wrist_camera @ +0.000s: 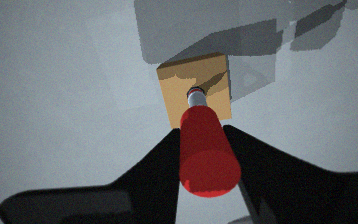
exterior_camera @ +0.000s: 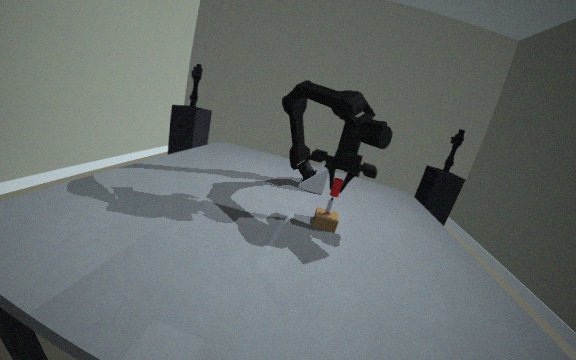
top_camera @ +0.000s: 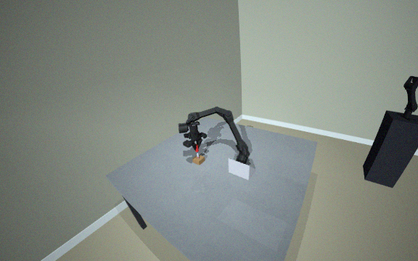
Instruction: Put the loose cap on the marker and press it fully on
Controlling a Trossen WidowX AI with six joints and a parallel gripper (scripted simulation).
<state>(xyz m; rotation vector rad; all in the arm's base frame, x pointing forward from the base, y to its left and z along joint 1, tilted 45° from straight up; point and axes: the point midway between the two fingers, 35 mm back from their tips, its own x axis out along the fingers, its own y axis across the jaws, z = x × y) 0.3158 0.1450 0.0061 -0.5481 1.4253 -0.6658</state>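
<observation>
My gripper tip is 100 mm above the holder block. The rest, counted from my gripper tip: red cap 10 mm above.
</observation>
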